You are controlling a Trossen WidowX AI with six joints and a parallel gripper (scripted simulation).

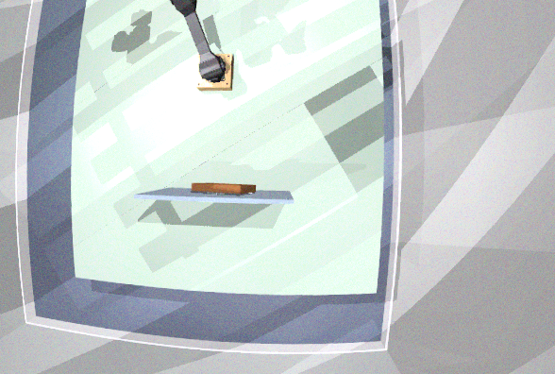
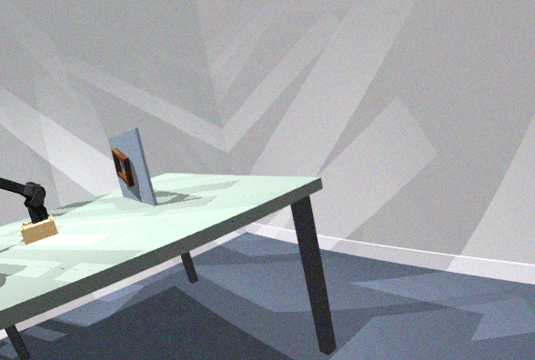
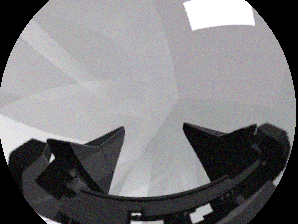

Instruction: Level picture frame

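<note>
The picture frame lies 75 cm ahead of my gripper tip, 57 cm below it and 1 cm to the left of it. Also, from my gripper tip: wall panel: 76 cm ahead, 58 cm below.
</note>
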